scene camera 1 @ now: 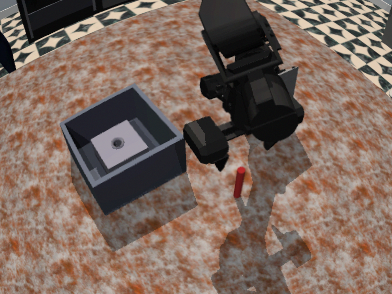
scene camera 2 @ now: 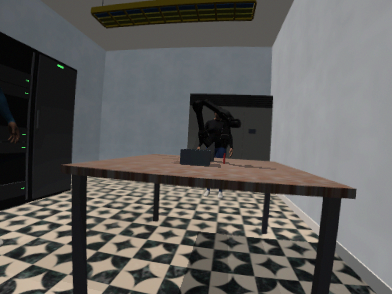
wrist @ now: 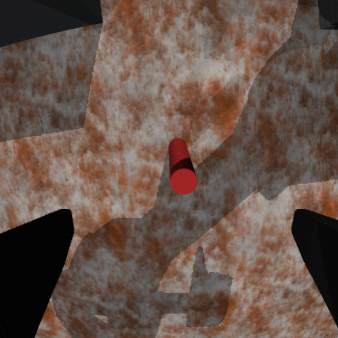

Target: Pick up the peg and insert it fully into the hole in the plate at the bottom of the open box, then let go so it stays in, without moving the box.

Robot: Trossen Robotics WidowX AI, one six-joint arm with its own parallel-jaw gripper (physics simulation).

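Places are measured from the arm's base along level axes (x ahead, y left, z up), in centimetres.
Pixels of known places: gripper, fingertip midpoint: (scene camera 1: 243, 158) (scene camera 2: 225, 148) (wrist: 185, 221); arm's base at its link origin: (scene camera 2: 210, 146).
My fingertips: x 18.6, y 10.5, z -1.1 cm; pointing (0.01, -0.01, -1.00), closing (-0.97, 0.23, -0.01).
For each thing: its top centre in the pictures, then the offset to it from my fingertips. "spot": a spot on its surface instead. Level surfaces: height alone.
- red peg at its top centre: (wrist: 183, 181) (scene camera 1: 241, 169) (scene camera 2: 224, 153) dx -0.2, dy -0.3, dz -3.6 cm
- open dark grey box at its top centre: (scene camera 1: 114, 129) (scene camera 2: 196, 149) dx +11.6, dy -21.2, dz -1.8 cm
- pale plate at its top centre: (scene camera 1: 117, 142) dx +11.6, dy -21.2, dz -5.5 cm
- round hole at a spot on its surface: (scene camera 1: 117, 143) spot: dx +11.3, dy -22.1, dz -6.8 cm
- table at its surface level: dz -11.5 cm
The red peg (scene camera 1: 239, 183) (scene camera 2: 224, 158) (wrist: 183, 181) stands upright on the table, to the right of the box in scene camera 1. The open dark grey box (scene camera 1: 145, 187) (scene camera 2: 195, 157) has a pale plate (scene camera 1: 129, 132) at its bottom, with a round hole (scene camera 1: 117, 143) in the plate's middle. My gripper (scene camera 1: 245, 157) (wrist: 185, 221) is open and empty, pointing down and raised above the table near the peg. In the wrist view the peg's top lies between the two fingers sideways, a little above the line of their tips. In scene camera 2 the fingers cannot be made out.
The table (scene camera 1: 40, 225) (scene camera 2: 200, 175) bears the box and the peg. The box's raised walls surround the plate. A dark part of the box (wrist: 45, 20) shows at the wrist view's top left. The arm's shadow falls around the peg. A person stands behind the table in scene camera 2.
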